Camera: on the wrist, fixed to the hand. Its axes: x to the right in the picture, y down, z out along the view.
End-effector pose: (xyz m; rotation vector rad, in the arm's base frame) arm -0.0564 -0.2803 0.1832 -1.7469 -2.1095 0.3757
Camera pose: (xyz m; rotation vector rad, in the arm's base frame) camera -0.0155 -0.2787 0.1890 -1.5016 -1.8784 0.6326
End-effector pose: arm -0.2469 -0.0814 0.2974 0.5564 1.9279 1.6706
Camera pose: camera -0.2593 -0.0969 0.3336 0.6090 2.2911 1.3497
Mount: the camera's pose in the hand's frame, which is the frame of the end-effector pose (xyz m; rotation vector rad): -0.0043 0.0338 -0.0234 0.3571 0.0681 -0.0265
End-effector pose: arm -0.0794 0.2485 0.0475 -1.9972 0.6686 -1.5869
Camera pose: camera -0.1055 0.2239 0.0269 -1.7028 0.3526 -1.6624
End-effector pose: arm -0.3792 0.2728 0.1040 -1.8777 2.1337 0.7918
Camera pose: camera -0.4063 0.2665 0.1346 -1.7597 2.1138 0.3161
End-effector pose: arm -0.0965 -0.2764 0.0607 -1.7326 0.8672 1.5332
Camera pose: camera -0.1117 -0.3145 0.0656 -1.5339 1.0751 1.2199
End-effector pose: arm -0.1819 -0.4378 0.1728 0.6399 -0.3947 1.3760
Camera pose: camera -0.2182 -0.4242 0.1585 0.8838 -0.0837 1.4517
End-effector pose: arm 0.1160 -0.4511 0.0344 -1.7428 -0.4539 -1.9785
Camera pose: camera 0.1151 -0.4913 0.0250 -1.4495 -0.7580 -1.8330
